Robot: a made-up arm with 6 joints.
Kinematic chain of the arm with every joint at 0, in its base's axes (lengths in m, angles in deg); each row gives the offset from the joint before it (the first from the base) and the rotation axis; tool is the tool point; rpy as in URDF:
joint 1: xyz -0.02 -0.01 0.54 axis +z
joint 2: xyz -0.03 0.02 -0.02 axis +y
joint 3: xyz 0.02 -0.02 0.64 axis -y
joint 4: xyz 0 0.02 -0.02 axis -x
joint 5: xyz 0.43 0 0.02 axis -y
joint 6: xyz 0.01 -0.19 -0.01 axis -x
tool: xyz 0 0 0 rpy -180 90 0
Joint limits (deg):
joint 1: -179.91..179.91
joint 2: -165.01..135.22
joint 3: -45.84..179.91
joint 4: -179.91..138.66
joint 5: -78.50..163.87
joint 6: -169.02..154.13
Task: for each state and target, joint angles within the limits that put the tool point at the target. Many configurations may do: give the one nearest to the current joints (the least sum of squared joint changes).
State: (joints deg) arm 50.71 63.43 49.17 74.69 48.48 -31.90
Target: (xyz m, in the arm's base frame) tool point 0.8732 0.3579 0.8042
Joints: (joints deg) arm 24.82 53.91 24.63 65.18 47.73 -31.90
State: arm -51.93 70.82 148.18 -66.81 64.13 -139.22
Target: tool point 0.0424 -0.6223 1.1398
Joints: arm -71.75 74.08 179.91 -44.81 65.90 -139.22
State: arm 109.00 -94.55 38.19 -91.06 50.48 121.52
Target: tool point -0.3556 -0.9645 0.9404
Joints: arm 72.24 -85.51 74.45 -98.88 49.69 121.52
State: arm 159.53 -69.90 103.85 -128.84 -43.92 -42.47
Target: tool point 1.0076 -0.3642 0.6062
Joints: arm 170.03 -73.46 138.87 -144.30 -46.38 -42.47
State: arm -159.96 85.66 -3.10 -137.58 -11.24 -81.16
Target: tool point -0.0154 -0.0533 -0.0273
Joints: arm -159.06 126.47 -9.96 -99.25 -8.87 -81.16
